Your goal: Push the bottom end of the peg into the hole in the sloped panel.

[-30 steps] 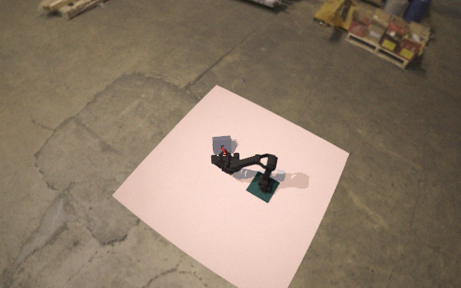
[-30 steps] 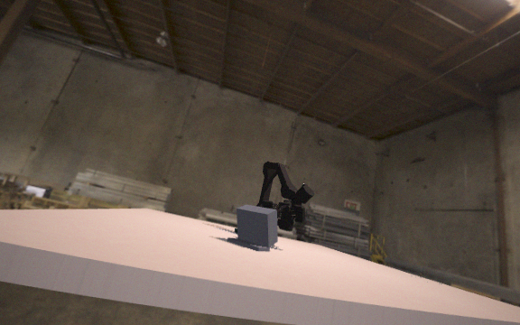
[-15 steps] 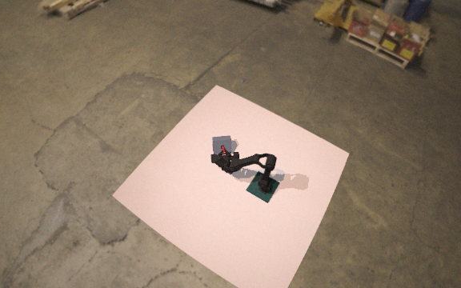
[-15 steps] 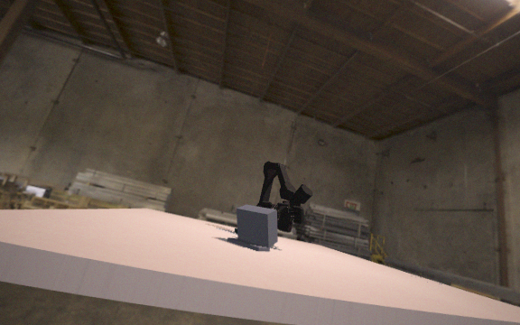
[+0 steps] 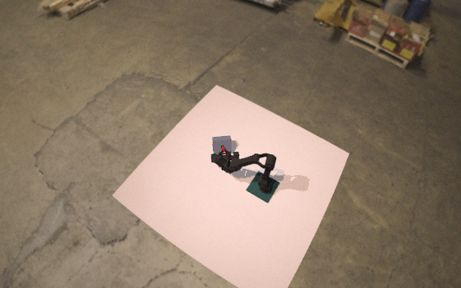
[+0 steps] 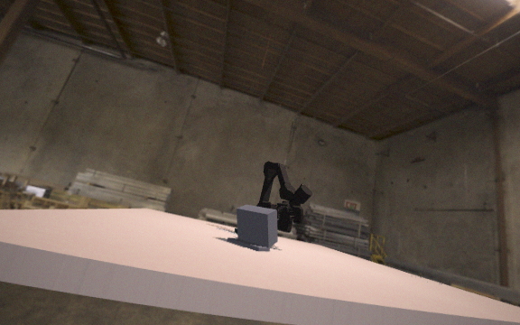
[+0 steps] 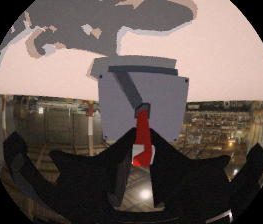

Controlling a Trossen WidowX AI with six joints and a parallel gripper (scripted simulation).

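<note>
Now: the grey sloped panel 50 mm ahead of my gripper tip, 40 mm to the right of it and 30 mm below it. Round my gripper tip: red peg (10 mm behind, 10 mm to the left, 10 mm above).
</note>
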